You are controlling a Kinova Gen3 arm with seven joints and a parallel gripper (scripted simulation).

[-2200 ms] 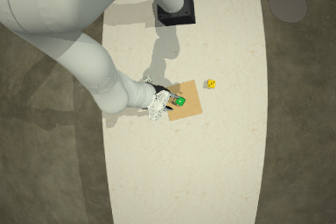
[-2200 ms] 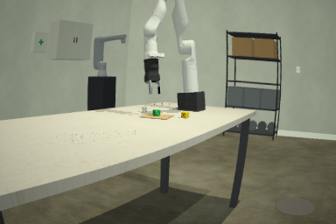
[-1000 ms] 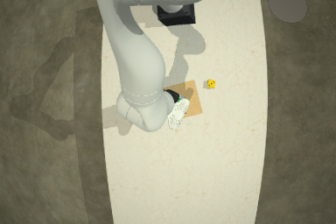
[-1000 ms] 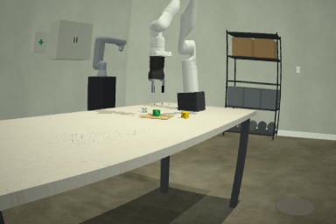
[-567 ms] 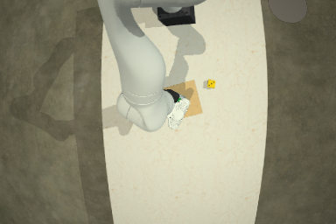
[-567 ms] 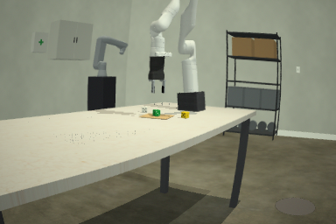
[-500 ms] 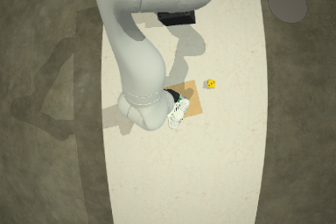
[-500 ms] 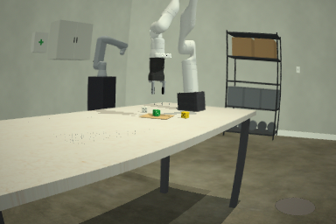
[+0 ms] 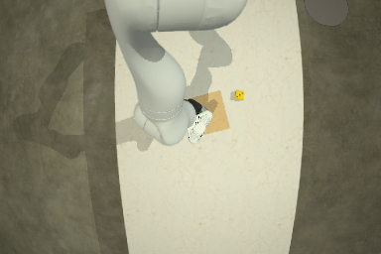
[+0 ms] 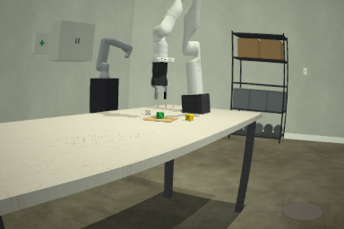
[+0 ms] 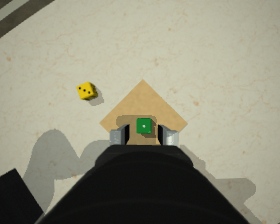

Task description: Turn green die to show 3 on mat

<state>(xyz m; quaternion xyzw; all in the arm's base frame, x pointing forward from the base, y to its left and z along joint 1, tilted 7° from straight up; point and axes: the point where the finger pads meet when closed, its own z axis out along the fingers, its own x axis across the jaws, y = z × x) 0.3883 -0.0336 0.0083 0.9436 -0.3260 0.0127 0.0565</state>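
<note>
Now: hand 10 cm above the green die. Also, from my hand: white die 13 cm to the right, 10 cm below, 10 cm behind; yellow die 13 cm to the left, 10 cm below, 5 cm behind; tan mat 11 cm below.
</note>
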